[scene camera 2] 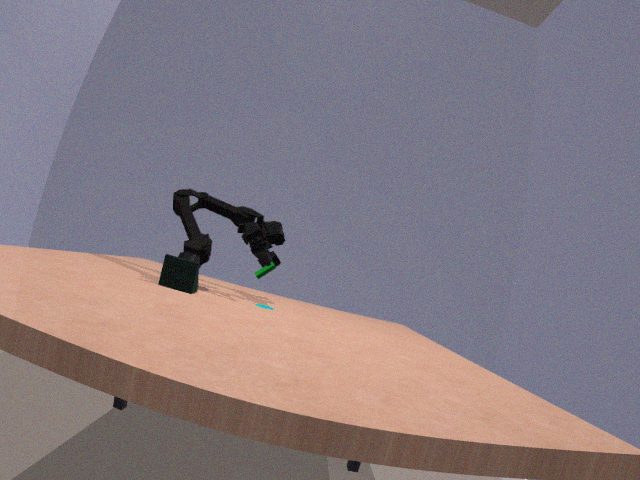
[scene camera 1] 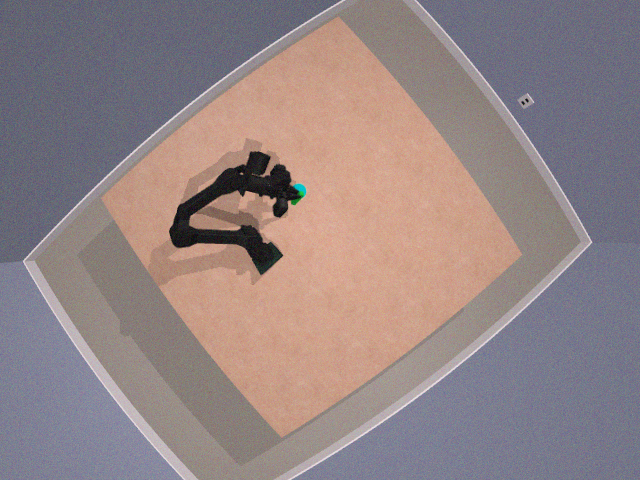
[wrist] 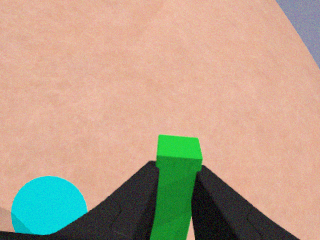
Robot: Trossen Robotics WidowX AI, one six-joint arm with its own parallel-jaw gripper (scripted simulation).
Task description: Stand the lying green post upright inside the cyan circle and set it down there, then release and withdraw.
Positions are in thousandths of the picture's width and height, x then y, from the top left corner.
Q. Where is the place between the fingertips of the gripper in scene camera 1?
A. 470,407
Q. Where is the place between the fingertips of the gripper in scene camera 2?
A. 423,555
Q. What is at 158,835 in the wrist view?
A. A cyan circle.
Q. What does the gripper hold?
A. A green post.
